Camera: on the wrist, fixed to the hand. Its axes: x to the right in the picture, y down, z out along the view.
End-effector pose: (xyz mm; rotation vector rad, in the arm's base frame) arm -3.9 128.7 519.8 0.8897 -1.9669 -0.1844
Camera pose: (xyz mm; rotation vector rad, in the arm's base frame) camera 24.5 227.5 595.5 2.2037 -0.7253 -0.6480
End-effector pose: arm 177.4 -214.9 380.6 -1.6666 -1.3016 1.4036
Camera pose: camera 287.9 -252.8 329.1 -0.3670 -1.5439 0.3226
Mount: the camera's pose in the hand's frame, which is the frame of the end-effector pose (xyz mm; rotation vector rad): -20.2 92.0 -86.2 0.1983 0.2844 -1.4882
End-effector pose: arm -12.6 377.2 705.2 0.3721 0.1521 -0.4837
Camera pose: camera 9.1 494.3 659.1 0.4782 0.6732 -1.9240
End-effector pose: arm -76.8 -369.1 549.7 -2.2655 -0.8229 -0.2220
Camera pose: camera -29.4 -487.6 553.8 -0.9881 -2.0591 -1.0107
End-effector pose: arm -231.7 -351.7 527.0 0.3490 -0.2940 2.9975
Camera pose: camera -242.8 -425.6 423.5 0.0578 0.2293 1.5538
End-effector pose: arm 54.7 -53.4 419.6 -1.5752 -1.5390 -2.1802
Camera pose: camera 53.8 -171.6 467.8 -0.1557 1.9731 1.4076
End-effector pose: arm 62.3 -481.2 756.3 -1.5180 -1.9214 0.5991
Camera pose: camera 189.9 -480.6 751.4 0.1758 -2.0416 -0.1225
